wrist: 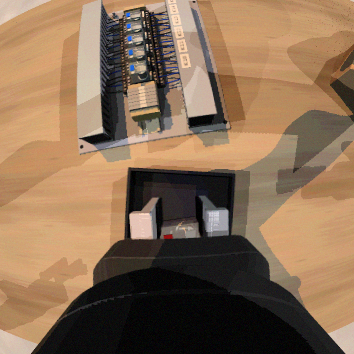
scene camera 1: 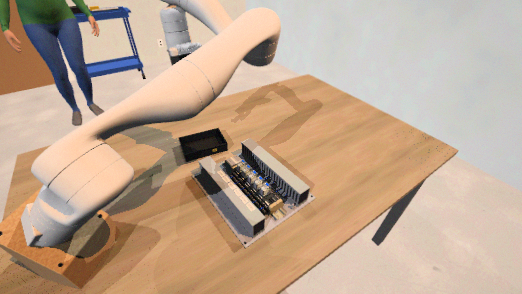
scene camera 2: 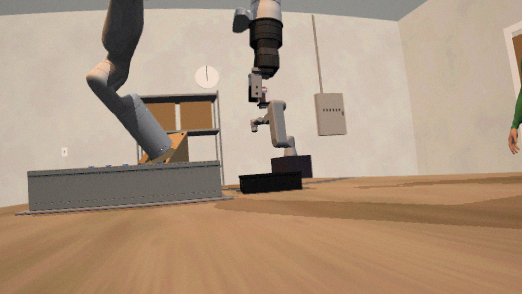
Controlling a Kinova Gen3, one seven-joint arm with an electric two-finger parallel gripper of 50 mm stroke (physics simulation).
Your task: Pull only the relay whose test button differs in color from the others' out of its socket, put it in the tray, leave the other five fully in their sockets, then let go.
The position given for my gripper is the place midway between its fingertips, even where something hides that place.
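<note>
Scene camera 2 gives me my gripper (scene camera 2: 254, 100), and the wrist view has the gripper (wrist: 178, 210) as well. On scene camera 1 there's a mounting plate (scene camera 1: 271, 222).
</note>
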